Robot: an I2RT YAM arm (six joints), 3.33 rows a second.
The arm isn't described. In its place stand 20 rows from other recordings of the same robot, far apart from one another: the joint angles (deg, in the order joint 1, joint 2, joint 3, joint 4, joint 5, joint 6), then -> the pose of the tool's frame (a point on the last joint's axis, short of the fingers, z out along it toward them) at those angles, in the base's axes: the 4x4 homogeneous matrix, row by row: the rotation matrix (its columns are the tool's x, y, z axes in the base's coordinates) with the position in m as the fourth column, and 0 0 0 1 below.
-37.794, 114.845, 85.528, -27.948, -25.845, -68.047 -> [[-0.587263, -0.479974, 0.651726, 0.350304], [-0.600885, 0.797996, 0.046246, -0.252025], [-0.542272, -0.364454, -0.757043, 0.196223], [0, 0, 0, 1]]
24.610, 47.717, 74.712, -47.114, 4.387, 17.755 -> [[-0.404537, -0.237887, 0.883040, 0.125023], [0.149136, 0.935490, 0.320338, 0.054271], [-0.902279, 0.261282, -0.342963, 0.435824], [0, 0, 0, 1]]
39.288, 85.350, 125.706, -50.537, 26.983, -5.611 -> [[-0.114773, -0.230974, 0.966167, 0.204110], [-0.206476, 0.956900, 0.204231, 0.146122], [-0.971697, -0.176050, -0.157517, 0.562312], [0, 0, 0, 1]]
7.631, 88.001, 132.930, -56.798, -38.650, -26.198 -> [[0.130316, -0.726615, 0.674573, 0.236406], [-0.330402, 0.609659, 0.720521, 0.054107], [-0.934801, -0.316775, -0.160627, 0.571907], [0, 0, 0, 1]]
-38.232, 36.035, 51.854, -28.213, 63.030, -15.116 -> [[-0.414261, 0.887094, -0.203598, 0.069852], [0.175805, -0.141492, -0.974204, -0.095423], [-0.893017, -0.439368, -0.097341, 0.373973], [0, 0, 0, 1]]
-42.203, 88.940, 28.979, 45.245, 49.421, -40.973 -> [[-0.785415, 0.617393, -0.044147, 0.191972], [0.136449, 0.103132, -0.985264, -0.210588], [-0.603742, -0.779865, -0.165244, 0.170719], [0, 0, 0, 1]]
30.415, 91.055, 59.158, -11.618, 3.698, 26.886 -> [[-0.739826, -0.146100, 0.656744, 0.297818], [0.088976, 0.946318, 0.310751, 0.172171], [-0.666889, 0.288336, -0.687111, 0.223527], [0, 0, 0, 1]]
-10.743, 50.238, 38.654, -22.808, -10.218, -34.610 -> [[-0.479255, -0.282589, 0.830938, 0.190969], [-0.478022, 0.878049, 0.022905, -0.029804], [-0.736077, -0.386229, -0.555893, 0.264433], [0, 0, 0, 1]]
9.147, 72.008, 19.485, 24.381, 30.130, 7.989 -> [[-0.419515, 0.361316, 0.832741, 0.227487], [0.054205, 0.925704, -0.374345, 0.018529], [-0.906128, -0.111905, -0.407932, 0.157243], [0, 0, 0, 1]]
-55.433, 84.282, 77.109, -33.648, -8.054, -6.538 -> [[-0.454463, 0.708044, 0.540497, 0.189606], [0.460890, 0.706152, -0.537522, -0.266397], [-0.762262, 0.004826, -0.647250, 0.333711], [0, 0, 0, 1]]
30.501, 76.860, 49.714, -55.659, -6.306, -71.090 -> [[0.211431, -0.976034, 0.051513, 0.186773], [-0.966774, -0.201095, 0.157824, 0.114561], [-0.143682, -0.083171, -0.986123, 0.203674], [0, 0, 0, 1]]
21.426, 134.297, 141.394, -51.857, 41.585, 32.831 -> [[-0.461059, 0.494428, 0.736862, 0.484812], [0.254701, 0.869184, -0.423847, 0.164867], [-0.850031, -0.007739, -0.526676, 0.321408], [0, 0, 0, 1]]
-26.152, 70.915, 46.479, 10.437, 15.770, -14.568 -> [[-0.376388, 0.585009, 0.718399, 0.252993], [-0.084853, 0.750395, -0.655521, -0.135004], [-0.922568, -0.307689, -0.232800, 0.290077], [0, 0, 0, 1]]
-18.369, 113.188, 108.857, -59.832, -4.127, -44.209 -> [[-0.810687, -0.391632, 0.435213, 0.399887], [-0.463616, 0.883370, -0.068683, -0.130085], [-0.357556, -0.257453, -0.897704, 0.298941], [0, 0, 0, 1]]
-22.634, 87.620, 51.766, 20.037, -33.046, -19.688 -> [[-0.182401, -0.236972, 0.954240, 0.323744], [-0.229911, 0.953895, 0.192939, -0.113954], [-0.955966, -0.184198, -0.228474, 0.254099], [0, 0, 0, 1]]
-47.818, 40.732, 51.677, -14.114, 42.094, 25.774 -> [[0.401095, 0.916036, 0.000774, 0.082610], [0.037887, -0.015745, -0.999158, -0.126704], [-0.915253, 0.400786, -0.041021, 0.385642], [0, 0, 0, 1]]
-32.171, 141.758, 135.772, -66.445, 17.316, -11.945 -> [[-0.910453, 0.404690, 0.085449, 0.425939], [0.339267, 0.848861, -0.405380, -0.280445], [-0.236588, -0.340089, -0.910146, 0.208087], [0, 0, 0, 1]]
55.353, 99.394, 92.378, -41.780, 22.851, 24.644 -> [[-0.644247, -0.378509, 0.664588, 0.229651], [-0.256367, 0.925552, 0.278620, 0.307998], [-0.720571, 0.009122, -0.693321, 0.323229], [0, 0, 0, 1]]
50.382, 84.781, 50.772, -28.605, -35.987, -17.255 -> [[-0.304709, -0.927792, -0.215301, 0.162385], [-0.744489, 0.091025, 0.661400, 0.228970], [-0.594044, 0.361824, -0.718467, 0.197826], [0, 0, 0, 1]]
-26.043, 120.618, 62.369, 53.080, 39.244, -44.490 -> [[-0.692727, 0.589663, 0.415243, 0.381449], [-0.265553, 0.326768, -0.907031, -0.211466], [-0.670530, -0.738594, -0.069774, 0.154784], [0, 0, 0, 1]]
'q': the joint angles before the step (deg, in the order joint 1, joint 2, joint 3, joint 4, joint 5, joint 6). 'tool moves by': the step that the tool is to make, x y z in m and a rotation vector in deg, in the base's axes. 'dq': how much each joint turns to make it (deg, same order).
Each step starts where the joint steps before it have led.
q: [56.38, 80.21, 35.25, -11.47, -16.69, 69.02]
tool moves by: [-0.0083, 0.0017, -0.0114, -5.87, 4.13, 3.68]
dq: [1.64, 3.06, 1.33, -5.95, -1.26, -1.70]
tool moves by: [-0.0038, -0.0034, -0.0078, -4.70, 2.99, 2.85]
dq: [0.19, 1.99, 0.83, -5.22, -1.08, -2.57]
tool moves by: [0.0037, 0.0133, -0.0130, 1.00, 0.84, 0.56]
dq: [0.72, 5.00, 0.92, 4.70, -1.11, 0.60]
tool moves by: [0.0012, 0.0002, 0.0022, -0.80, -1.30, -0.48]
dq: [0.00, -0.26, 0.46, -0.77, 1.60, -0.08]
